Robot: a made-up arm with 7 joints. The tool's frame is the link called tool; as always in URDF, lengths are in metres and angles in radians. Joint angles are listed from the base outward.
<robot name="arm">
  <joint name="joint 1" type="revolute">
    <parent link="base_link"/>
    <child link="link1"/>
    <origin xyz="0 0 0.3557"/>
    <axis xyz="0 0 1"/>
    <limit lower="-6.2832" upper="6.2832"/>
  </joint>
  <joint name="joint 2" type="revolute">
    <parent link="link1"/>
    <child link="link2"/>
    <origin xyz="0 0 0"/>
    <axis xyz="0 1 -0.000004"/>
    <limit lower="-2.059" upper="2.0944"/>
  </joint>
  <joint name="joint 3" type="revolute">
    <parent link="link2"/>
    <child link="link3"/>
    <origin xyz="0 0 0.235"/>
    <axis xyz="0 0 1"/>
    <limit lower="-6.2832" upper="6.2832"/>
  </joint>
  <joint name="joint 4" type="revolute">
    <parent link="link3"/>
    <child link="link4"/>
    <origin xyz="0.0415 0 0"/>
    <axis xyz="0 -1 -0.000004"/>
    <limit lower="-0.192" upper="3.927"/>
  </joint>
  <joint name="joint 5" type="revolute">
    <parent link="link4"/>
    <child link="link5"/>
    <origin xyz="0.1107 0 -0.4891"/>
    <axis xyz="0 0.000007 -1"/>
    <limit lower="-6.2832" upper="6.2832"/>
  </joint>
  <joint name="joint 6" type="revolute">
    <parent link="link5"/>
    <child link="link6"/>
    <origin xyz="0 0 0"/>
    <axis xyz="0 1 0.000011"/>
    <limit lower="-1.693" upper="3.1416"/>
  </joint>
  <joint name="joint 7" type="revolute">
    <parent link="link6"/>
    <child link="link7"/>
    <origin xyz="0.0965 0 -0.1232"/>
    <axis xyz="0 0.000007 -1"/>
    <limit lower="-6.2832" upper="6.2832"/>
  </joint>
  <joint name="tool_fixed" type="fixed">
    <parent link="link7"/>
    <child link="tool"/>
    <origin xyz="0 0 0" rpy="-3.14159 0 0"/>
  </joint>
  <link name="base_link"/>
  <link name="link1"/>
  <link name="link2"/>
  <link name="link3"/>
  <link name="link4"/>
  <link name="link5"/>
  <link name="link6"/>
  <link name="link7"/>
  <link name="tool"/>
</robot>
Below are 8 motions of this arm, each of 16 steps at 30 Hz.
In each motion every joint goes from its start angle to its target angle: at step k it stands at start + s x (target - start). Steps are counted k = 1, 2, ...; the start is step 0. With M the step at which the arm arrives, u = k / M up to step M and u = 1 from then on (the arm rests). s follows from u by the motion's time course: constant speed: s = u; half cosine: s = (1 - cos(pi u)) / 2; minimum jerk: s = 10 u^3 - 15 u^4 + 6 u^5.
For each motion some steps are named. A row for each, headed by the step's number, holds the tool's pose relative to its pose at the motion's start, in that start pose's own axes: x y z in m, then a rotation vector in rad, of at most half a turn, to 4 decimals.
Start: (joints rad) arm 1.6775 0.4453 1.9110 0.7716 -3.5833 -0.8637 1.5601
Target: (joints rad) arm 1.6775 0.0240 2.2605 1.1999 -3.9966 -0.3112 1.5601
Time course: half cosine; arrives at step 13
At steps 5, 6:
5: -0.0148 0.0784 -0.0348 -0.2492 -0.2440 -0.1873
6: -0.0125 0.1084 -0.0502 -0.3369 -0.3201 -0.2686

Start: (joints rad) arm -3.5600 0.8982 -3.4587 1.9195 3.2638 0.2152 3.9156
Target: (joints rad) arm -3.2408 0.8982 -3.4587 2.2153 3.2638 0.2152 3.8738
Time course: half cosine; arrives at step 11
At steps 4, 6, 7, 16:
4: 0.0246 -0.0276 0.0085 0.0528 0.0322 0.0795
6: 0.0534 -0.0486 0.0145 0.0978 0.0690 0.1560
7: 0.0693 -0.0566 0.0167 0.1179 0.0890 0.1936
16: 0.1063 -0.0686 0.0198 0.1562 0.1362 0.2739

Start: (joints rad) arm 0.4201 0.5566 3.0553 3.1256 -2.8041 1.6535 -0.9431
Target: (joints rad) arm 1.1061 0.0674 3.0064 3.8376 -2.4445 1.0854 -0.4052
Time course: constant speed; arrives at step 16
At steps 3, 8, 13, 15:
3: 0.0561 -0.0459 0.0027 0.0648 0.1613 0.0535
8: 0.1305 -0.1286 -0.0090 0.2226 0.4084 0.1809
13: 0.1792 -0.2126 -0.0342 0.4395 0.6107 0.3501
15: 0.1916 -0.2455 -0.0462 0.5411 0.6745 0.4277

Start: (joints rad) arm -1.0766 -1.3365 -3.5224 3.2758 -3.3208 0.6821 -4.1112
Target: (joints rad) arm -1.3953 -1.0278 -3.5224 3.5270 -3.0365 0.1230 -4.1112
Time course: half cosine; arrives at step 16
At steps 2, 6, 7, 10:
2: -0.0088 0.0129 0.0027 -0.0031 -0.0187 -0.0062
6: -0.0616 0.1072 0.0161 -0.0265 -0.1422 -0.0422
7: -0.0758 0.1405 0.0186 -0.0348 -0.1809 -0.0517
10: -0.1051 0.2427 0.0204 -0.0592 -0.2859 -0.0731

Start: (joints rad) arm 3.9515 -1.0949 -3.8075 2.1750 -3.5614 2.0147 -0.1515
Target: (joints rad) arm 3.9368 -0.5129 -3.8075 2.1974 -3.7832 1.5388 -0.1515
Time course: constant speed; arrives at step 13
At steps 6, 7, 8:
6: -0.0085 -0.1709 0.0908 -0.0385 0.0654 -0.1897
7: -0.0147 -0.2003 0.1043 -0.0417 0.0785 -0.2233
8: -0.0224 -0.2298 0.1172 -0.0438 0.0922 -0.2575

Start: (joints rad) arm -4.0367 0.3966 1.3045 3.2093 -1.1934 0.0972 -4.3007
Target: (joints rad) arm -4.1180 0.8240 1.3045 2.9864 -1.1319 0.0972 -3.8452
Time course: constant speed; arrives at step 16
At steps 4, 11, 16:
4: 0.0264 0.0978 0.0211 -0.1252 0.0302 0.1037
11: 0.0849 0.2706 0.0269 -0.3325 0.1269 0.2992
16: 0.1331 0.3912 0.0062 -0.4666 0.2293 0.4477

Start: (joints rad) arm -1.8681 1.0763 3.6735 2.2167 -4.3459 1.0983 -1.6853
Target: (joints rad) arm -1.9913 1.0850 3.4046 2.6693 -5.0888 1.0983 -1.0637
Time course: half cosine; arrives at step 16
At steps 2, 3, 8, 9, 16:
2: 0.0075 -0.0005 -0.0003 0.0009 -0.0268 -0.0093
3: 0.0166 -0.0014 -0.0006 0.0009 -0.0596 -0.0205
8: 0.0946 -0.0210 0.0023 -0.0606 -0.3579 -0.1243
9: 0.1118 -0.0286 0.0045 -0.0906 -0.4256 -0.1502
16: 0.1770 -0.0720 0.0204 -0.2724 -0.6768 -0.2691

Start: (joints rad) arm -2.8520 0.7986 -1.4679 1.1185 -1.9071 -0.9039 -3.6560
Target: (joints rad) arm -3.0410 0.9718 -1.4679 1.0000 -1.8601 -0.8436 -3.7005
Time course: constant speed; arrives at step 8
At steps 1, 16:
1: -0.0007 0.0197 0.0058 -0.0338 0.0020 0.0228
16: -0.0222 0.1622 0.0302 -0.2739 0.0067 0.1838

